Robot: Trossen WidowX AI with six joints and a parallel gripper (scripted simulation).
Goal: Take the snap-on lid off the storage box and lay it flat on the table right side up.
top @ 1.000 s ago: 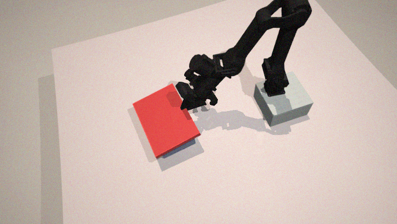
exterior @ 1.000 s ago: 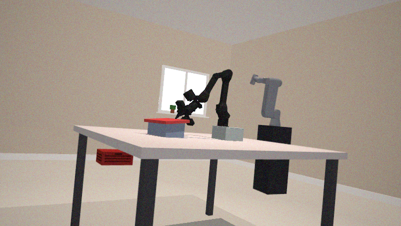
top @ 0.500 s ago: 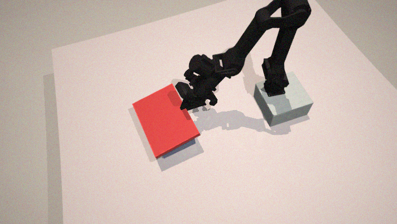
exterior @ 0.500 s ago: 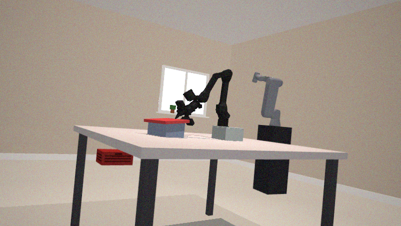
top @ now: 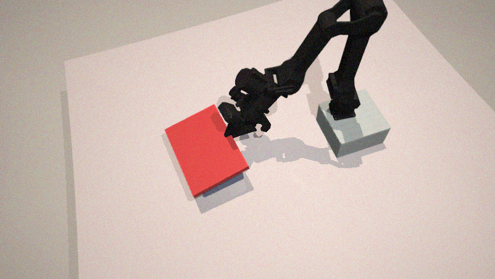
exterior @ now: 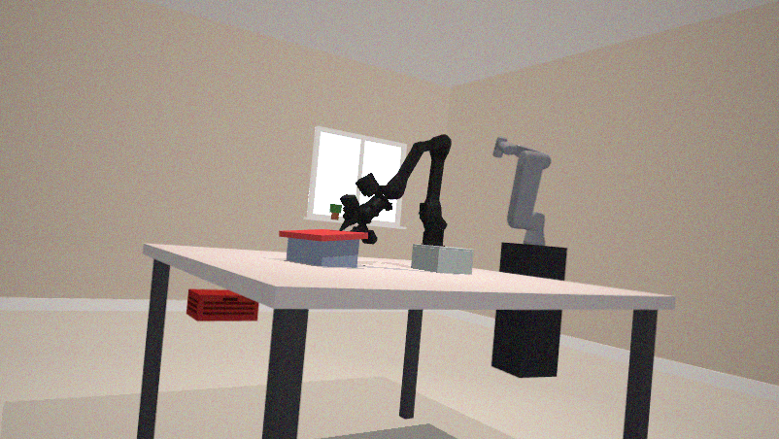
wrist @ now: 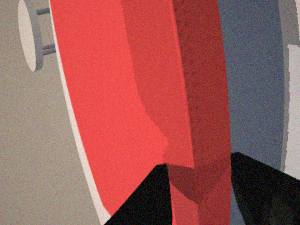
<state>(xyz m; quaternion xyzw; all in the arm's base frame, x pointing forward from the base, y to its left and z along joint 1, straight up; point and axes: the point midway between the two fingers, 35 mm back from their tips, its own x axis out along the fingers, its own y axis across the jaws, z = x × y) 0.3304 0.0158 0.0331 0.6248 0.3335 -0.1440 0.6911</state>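
Now: the red lid 70 mm ahead of my gripper tip and 20 mm to the left of it. Round my gripper tip: blue-grey storage box (70 mm ahead, 50 mm below, 20 mm to the left).
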